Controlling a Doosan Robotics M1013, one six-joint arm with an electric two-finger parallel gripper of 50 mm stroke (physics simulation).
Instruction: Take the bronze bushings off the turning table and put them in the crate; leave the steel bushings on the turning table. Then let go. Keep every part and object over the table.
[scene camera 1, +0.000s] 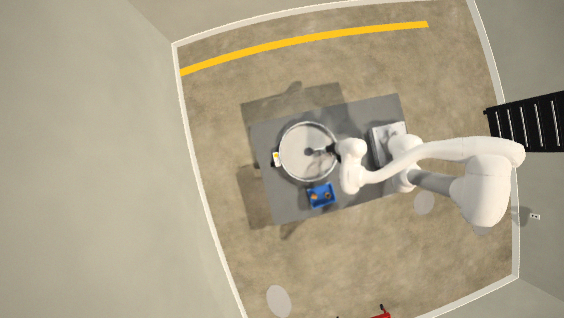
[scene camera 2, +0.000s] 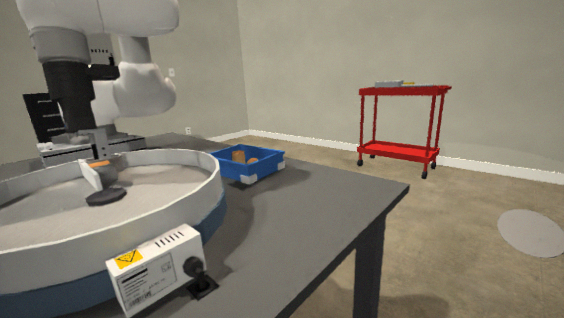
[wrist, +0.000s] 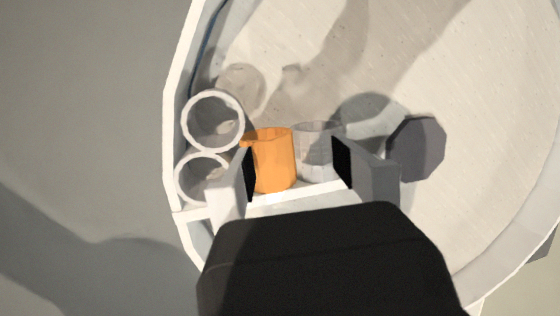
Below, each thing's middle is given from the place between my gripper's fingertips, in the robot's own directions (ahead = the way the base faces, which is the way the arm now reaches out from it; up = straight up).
Right now my hand is 160 mm short of the blue crate (scene camera 2: 269, 160), 290 mm to the right of it and 70 mm above it.
